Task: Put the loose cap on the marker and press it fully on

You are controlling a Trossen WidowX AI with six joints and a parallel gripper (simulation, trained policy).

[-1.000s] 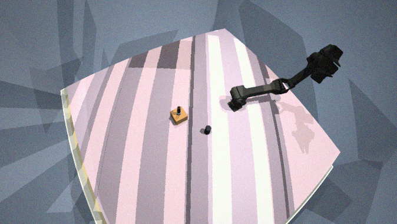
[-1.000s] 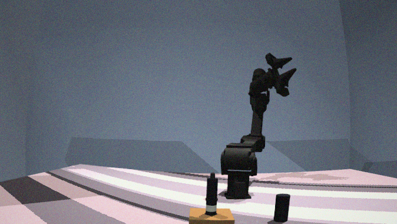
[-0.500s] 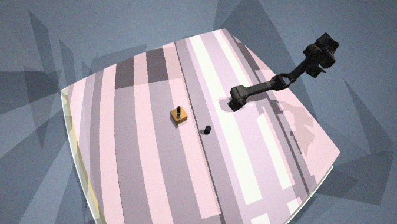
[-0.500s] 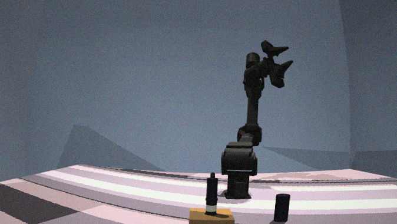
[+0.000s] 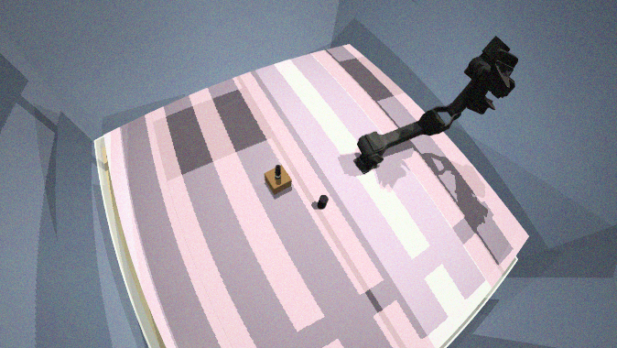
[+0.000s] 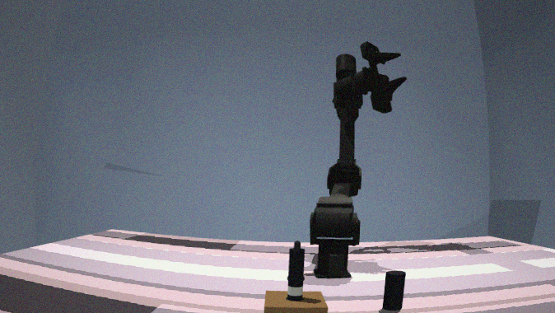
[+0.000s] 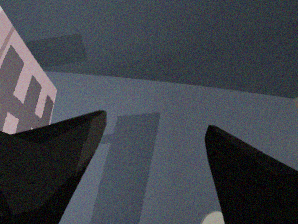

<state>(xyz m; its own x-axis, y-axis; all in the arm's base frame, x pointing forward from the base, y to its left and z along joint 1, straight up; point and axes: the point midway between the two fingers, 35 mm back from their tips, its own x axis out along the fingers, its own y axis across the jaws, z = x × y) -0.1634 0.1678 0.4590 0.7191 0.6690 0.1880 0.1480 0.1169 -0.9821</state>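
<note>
My gripper tip is 37 cm short of the black cap, 14 cm to the left of it and 44 cm above it. Also, from my gripper tip: tan holder block: 44 cm ahead, 28 cm to the right, 45 cm below.
</note>
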